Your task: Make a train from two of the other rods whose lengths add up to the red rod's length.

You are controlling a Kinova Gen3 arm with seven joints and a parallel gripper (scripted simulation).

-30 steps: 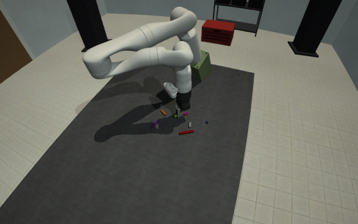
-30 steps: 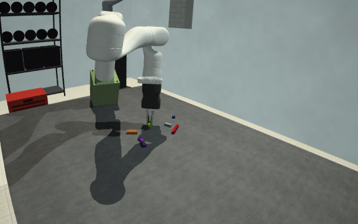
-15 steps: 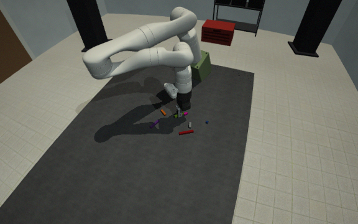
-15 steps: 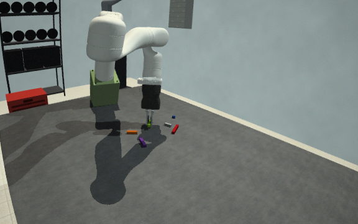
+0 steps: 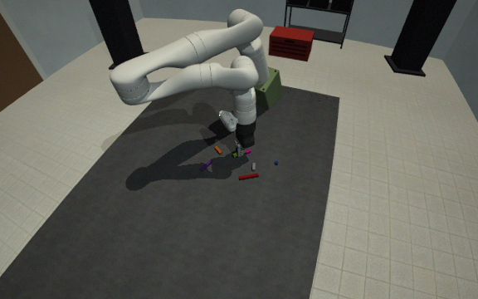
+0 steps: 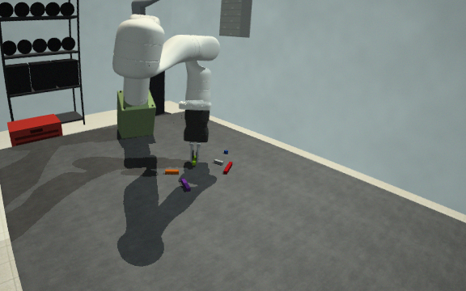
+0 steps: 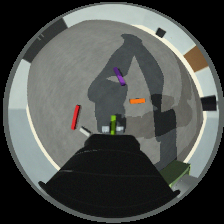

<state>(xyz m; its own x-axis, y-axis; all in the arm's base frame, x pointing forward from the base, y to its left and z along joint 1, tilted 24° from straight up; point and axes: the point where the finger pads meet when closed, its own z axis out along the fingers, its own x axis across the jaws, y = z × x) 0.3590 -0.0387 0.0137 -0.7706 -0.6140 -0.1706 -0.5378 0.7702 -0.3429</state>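
The magenta rod lies 20 mm behind my hand, 30 mm to the left of it and 30 mm below it. From my hand the other things lie so: lime rod 10 mm below; grey rod 50 mm ahead, 60 mm to the left, 30 mm below; orange rod 10 mm behind, 90 mm to the right, 30 mm below.
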